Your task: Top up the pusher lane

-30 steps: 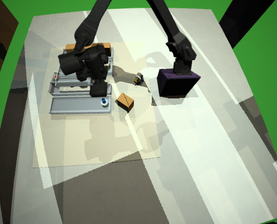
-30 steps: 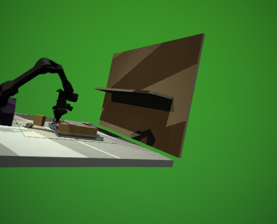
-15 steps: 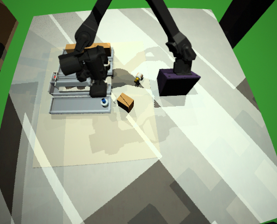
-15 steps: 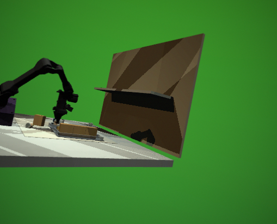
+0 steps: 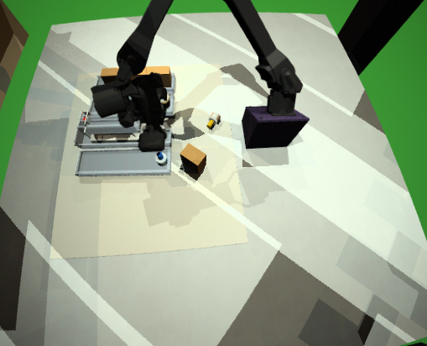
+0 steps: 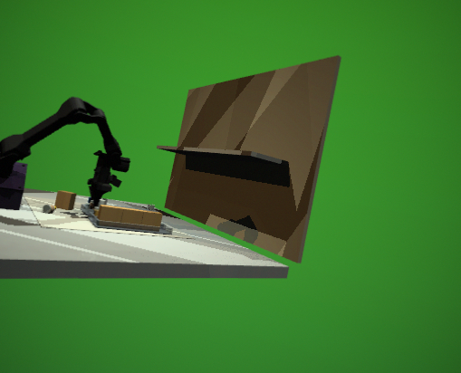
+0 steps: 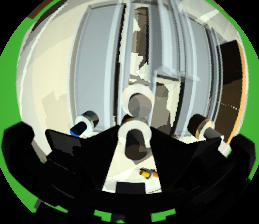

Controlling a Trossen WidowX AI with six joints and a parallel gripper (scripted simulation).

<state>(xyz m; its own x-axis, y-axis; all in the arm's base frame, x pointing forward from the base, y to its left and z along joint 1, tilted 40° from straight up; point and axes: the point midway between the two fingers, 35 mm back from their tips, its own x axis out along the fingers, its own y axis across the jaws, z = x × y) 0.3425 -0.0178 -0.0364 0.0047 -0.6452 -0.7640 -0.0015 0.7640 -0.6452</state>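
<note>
Now: gripper tip 10 cm past the cardboard box, 8 cm to the right of it and 1 cm above it. Round my gripper tip: red mark: 22 cm ahead, 4 cm to the right, 3 cm above.
</note>
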